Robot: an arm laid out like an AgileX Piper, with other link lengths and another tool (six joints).
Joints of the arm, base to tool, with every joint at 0 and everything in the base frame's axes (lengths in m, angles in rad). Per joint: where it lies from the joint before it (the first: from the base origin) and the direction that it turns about. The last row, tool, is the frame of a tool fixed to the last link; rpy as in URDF.
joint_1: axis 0 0 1 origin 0 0 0.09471
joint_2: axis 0 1 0 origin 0 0 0
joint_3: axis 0 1 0 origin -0.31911 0 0.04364
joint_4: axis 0.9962 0 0.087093 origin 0.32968 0 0.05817
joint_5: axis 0 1 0 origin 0 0 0
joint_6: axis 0.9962 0 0.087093 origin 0.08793 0 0.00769
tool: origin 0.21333 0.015 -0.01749 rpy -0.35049 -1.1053 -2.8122
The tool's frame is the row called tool.
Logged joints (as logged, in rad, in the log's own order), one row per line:
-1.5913, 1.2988, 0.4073, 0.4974, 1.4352, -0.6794
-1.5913, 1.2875, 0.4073, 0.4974, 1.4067, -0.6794
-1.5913, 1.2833, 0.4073, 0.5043, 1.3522, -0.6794
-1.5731, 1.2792, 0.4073, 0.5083, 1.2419, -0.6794
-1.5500, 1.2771, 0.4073, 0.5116, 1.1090, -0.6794
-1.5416, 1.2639, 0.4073, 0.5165, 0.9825, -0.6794
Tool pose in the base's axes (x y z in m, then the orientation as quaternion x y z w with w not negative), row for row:
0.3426, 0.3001, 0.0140, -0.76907, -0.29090, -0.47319, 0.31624
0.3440, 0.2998, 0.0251, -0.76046, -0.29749, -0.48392, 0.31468
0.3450, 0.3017, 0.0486, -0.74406, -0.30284, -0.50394, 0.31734
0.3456, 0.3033, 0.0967, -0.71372, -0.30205, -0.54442, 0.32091
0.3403, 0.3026, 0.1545, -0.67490, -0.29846, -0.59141, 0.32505
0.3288, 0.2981, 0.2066, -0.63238, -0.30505, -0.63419, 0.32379
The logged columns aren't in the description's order. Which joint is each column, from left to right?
Columns, left to right: joint_6, joint_4, joint_1, joint_5, joint_2, joint_3.
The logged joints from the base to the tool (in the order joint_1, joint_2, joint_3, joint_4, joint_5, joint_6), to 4 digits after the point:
0.4073, 1.4352, -0.6794, 1.2988, 0.4974, -1.5913
0.4073, 1.4067, -0.6794, 1.2875, 0.4974, -1.5913
0.4073, 1.3522, -0.6794, 1.2833, 0.5043, -1.5913
0.4073, 1.2419, -0.6794, 1.2792, 0.5083, -1.5731
0.4073, 1.1090, -0.6794, 1.2771, 0.5116, -1.5500
0.4073, 0.9825, -0.6794, 1.2639, 0.5165, -1.5416

